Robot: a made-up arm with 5 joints.
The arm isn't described. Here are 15 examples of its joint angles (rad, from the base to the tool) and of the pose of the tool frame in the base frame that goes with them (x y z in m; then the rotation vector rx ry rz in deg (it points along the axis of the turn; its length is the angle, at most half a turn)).
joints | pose
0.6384 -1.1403 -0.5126 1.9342 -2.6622 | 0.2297 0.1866 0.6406 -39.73 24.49 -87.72
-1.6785 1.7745 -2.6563 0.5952 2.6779 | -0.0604 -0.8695 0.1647 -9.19 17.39 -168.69
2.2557 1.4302 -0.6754 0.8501 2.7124 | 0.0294 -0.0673 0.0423 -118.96 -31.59 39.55
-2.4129 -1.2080 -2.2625 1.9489 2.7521 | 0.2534 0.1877 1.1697 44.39 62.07 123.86
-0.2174 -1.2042 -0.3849 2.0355 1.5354 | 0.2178 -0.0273 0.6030 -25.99 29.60 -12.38
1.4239 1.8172 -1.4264 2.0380 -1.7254 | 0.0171 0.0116 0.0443 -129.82 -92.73 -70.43
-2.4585 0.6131 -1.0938 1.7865 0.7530 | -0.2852 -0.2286 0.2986 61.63 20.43 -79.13
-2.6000 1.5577 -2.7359 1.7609 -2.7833 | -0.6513 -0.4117 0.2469 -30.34 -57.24 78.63
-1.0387 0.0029 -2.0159 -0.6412 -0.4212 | 0.1614 -0.3061 1.3331 175.79 26.39 -10.89
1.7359 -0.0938 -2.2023 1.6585 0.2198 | -0.0521 0.4537 1.1374 9.82 -87.44 141.48
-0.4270 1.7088 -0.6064 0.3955 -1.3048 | -0.1654 0.0623 0.0250 83.16 -23.06 91.27
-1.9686 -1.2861 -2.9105 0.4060 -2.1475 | 0.3561 0.8320 0.8011 43.26 -138.60 1.21
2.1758 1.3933 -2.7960 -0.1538 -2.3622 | -0.5189 0.7516 0.7761 39.18 61.55 0.45
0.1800 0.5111 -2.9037 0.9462 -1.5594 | 0.5732 0.0935 1.3077 103.05 47.73 -114.59
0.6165 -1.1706 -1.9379 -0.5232 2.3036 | -0.4387 -0.2792 1.2018 -120.64 119.48 24.07
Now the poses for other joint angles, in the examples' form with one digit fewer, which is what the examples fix.
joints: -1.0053 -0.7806 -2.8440 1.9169 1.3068
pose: -0.149 0.268 1.223 -74.2 -77.4 -60.2
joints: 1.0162 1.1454 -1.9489 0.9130 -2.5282
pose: 0.428 0.704 0.249 -30.5 17.7 -74.7
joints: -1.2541 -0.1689 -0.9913 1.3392 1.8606
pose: 0.189 -0.484 0.588 -16.4 33.8 -92.1
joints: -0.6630 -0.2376 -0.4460 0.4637 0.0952
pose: 0.383 -0.313 0.442 -37.6 -16.3 35.3
